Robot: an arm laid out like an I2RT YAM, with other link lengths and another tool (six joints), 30 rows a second.
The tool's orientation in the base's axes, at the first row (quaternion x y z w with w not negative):
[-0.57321 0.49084 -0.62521 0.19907]
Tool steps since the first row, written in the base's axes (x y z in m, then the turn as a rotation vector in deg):
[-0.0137 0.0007 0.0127 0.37 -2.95 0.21]
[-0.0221 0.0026 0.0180 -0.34 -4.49 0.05]
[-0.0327 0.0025 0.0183 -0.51 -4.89 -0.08]
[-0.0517 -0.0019 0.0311 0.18 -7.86 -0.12]
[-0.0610 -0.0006 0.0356 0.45 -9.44 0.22]
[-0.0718 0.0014 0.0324 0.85 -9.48 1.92]
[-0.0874 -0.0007 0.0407 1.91 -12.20 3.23]
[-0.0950 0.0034 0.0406 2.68 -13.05 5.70]
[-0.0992 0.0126 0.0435 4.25 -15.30 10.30]
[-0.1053 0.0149 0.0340 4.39 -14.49 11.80]
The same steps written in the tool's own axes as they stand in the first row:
[0.0097 -0.0067 -0.0145 2.41 1.00 1.45]
[0.0131 -0.0094 -0.0237 3.76 2.04 1.41]
[0.0161 -0.0062 -0.0333 4.06 2.37 1.43]
[0.0314 -0.0091 -0.0507 6.27 3.49 3.21]
[0.0351 -0.0106 -0.0604 7.66 3.82 4.02]
[0.0347 -0.0054 -0.0705 8.47 2.28 4.16]
[0.0448 -0.0065 -0.0851 11.08 2.04 6.00]
[0.0434 -0.0059 -0.0936 12.86 0.09 6.68]
[0.0386 -0.0110 -0.1014 16.67 -3.29 8.34]
[0.0334 -0.0021 -0.1065 16.75 -4.95 7.95]

